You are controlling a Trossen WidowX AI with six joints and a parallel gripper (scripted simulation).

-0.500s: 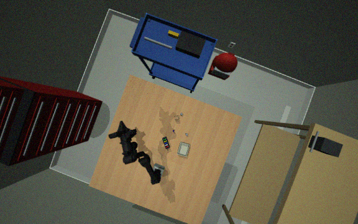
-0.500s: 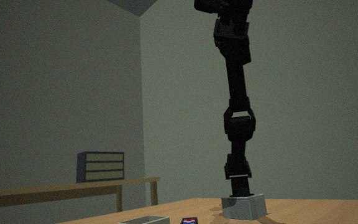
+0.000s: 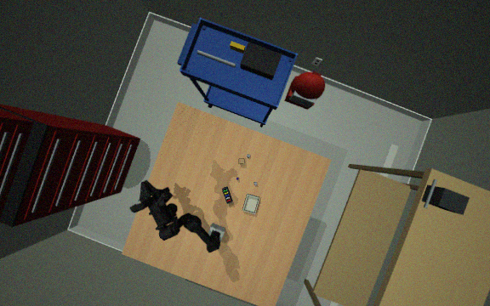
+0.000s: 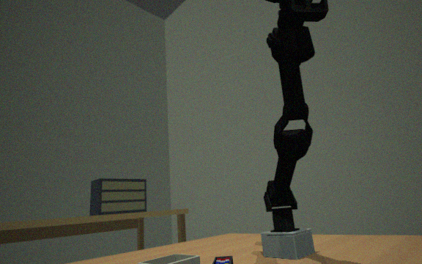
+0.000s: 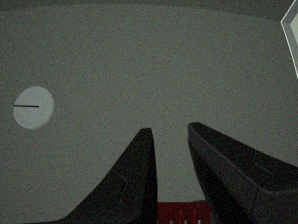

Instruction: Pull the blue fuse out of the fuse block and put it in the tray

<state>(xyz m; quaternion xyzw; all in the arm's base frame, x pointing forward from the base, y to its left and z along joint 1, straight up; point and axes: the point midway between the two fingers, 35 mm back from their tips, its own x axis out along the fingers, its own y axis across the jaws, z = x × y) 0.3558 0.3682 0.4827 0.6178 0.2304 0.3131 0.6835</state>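
My gripper tip is now 7 cm past the blue fuse, 36 cm to the left of it and 53 cm above it.
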